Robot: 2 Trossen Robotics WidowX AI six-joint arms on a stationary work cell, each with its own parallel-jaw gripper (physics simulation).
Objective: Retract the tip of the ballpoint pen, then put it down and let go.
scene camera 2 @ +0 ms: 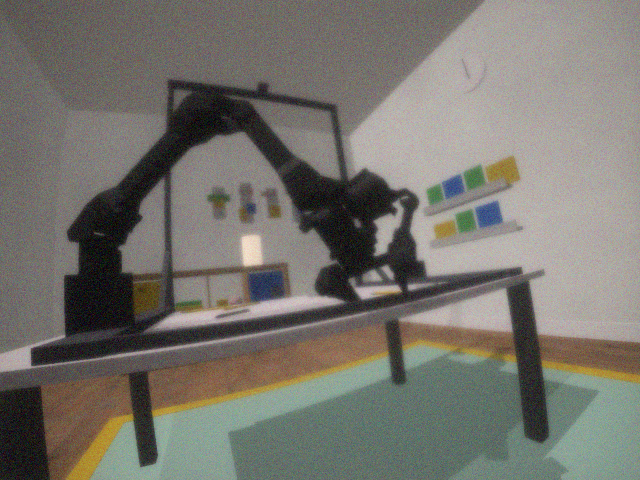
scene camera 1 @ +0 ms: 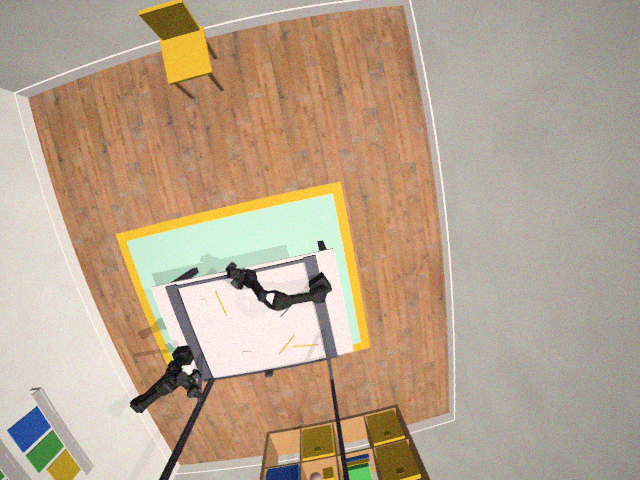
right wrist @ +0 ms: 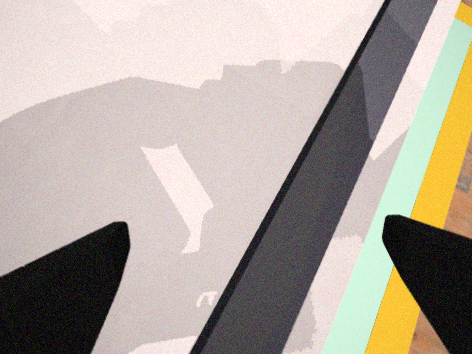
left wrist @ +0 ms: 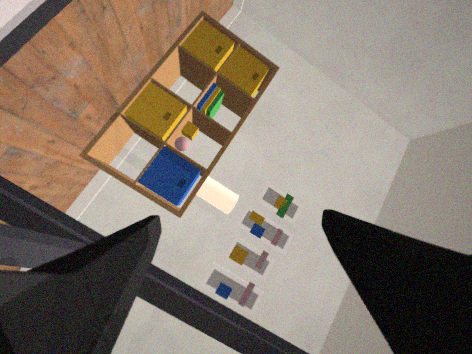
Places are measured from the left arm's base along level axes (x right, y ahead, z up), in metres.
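Pixels of known places: left gripper, fingertip midpoint: (scene camera 1: 202,394) (left wrist: 242,220); right gripper, fingertip midpoint: (scene camera 2: 384,300) (right wrist: 257,230); left arm's base, origin of the base link: (scene camera 1: 180,359); right arm's base, origin of the base link: (scene camera 1: 320,288).
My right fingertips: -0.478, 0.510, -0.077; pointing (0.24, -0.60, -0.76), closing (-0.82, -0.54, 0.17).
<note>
For each thing: its top centre in the pictures, then the offset to it from my right fingertips, as dx, dy, dz. Level surfaces: height alone.
- slim dark object, middle of its top: (scene camera 2: 233,311) (scene camera 1: 286,311) +0.289, +0.251, -0.001
- white tabletop, its level: dz -0.010
- small greyish piece, middle of its top: (scene camera 1: 247,353) +0.553, -0.082, +0.002
A slim dark object (scene camera 1: 285,311) (scene camera 2: 232,313), possibly the ballpoint pen, lies on the white tabletop (scene camera 1: 258,330) near the right arm's base; its tip is too small to make out. My right gripper (scene camera 1: 230,275) (scene camera 2: 381,293) (right wrist: 257,230) is open and empty, low over the dark rail at the table's long edge, well apart from that object. My left gripper (scene camera 1: 197,385) (left wrist: 242,220) is open and empty beyond the table's lower left corner, facing the shelf and wall. In scene camera 2 it is hidden behind the right arm. No pen shows in either wrist view.
Yellow sticks (scene camera 1: 220,302) (scene camera 1: 286,344) (scene camera 1: 306,345) lie apart on the tabletop, with a small greyish piece (scene camera 1: 246,351) near its lower edge. Dark rails (scene camera 1: 183,320) (right wrist: 305,190) border the table. Dark frame posts (scene camera 1: 336,403) (scene camera 2: 168,217) rise beside it.
</note>
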